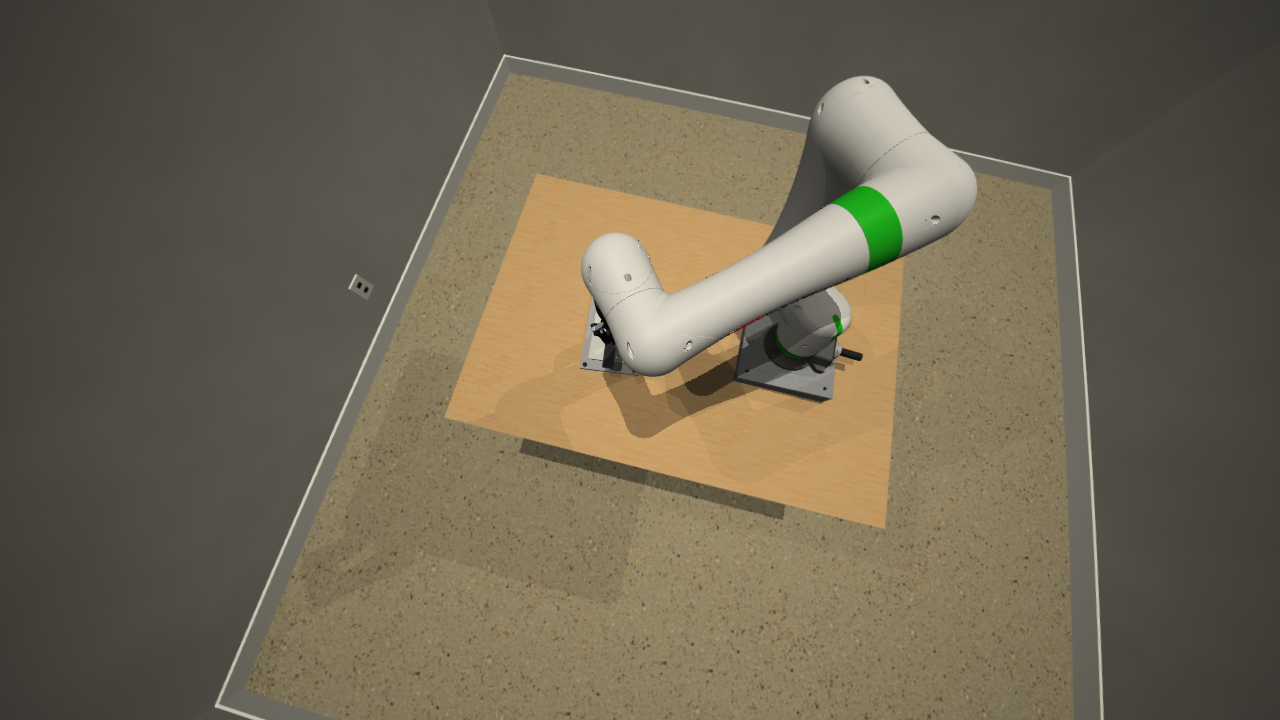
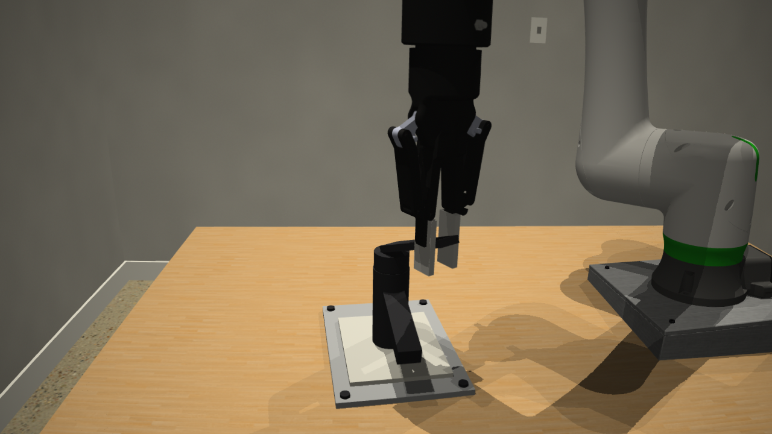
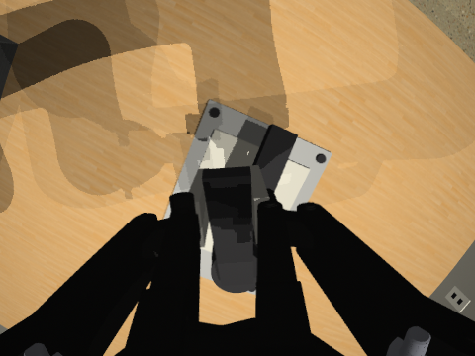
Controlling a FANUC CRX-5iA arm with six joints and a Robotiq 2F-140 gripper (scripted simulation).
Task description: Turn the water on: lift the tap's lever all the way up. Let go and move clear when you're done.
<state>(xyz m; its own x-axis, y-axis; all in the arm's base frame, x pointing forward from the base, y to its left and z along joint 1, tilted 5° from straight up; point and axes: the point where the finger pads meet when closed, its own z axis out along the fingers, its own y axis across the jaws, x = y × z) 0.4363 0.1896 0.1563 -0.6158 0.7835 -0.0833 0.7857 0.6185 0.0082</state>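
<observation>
Right now my hand is 20 mm short of the lever, 30 mm to the left of it and 10 mm above it. From my hand the other things lie so: black tap (40 mm ahead, 50 mm to the right, 80 mm below).
</observation>
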